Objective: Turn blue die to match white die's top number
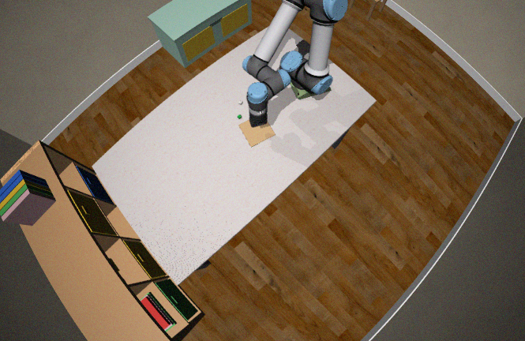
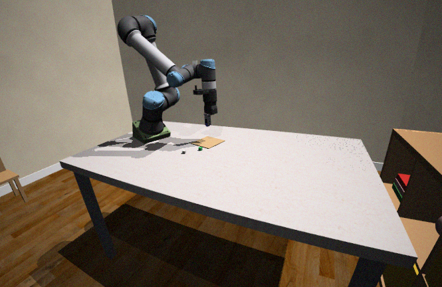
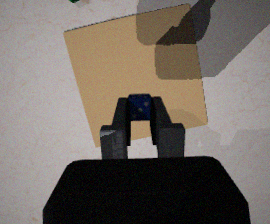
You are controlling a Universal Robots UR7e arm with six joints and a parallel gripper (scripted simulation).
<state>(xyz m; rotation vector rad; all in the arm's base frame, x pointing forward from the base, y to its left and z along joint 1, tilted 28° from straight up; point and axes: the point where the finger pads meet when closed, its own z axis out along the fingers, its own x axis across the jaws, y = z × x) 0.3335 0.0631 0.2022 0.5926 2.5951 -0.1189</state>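
Right now the blue die is 20 mm below my hand. Also, from my hand: green die 10 mm ahead, 120 mm to the right, 110 mm below; white die 60 mm behind, 180 mm to the right, 110 mm below; tan mat 10 mm to the right, 120 mm below.
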